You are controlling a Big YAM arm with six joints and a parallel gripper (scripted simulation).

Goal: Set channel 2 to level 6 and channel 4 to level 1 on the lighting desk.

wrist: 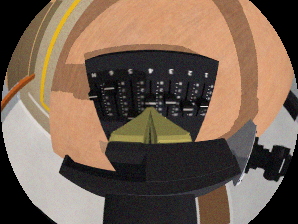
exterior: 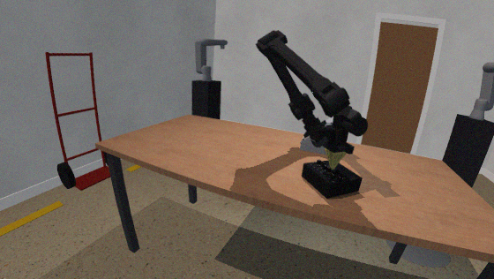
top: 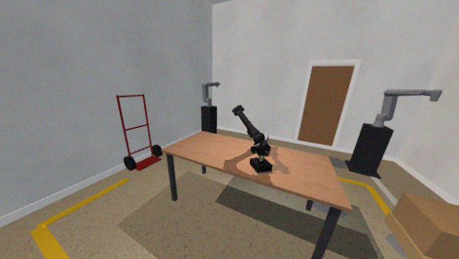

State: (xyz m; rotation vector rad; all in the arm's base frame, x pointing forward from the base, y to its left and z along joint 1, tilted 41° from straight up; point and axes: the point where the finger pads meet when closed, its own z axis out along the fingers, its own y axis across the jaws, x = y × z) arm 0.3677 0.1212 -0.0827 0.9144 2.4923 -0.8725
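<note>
Now: hand 1 cm short of the fader cap, 1 cm to the left of it and 1 cm above it.
</note>
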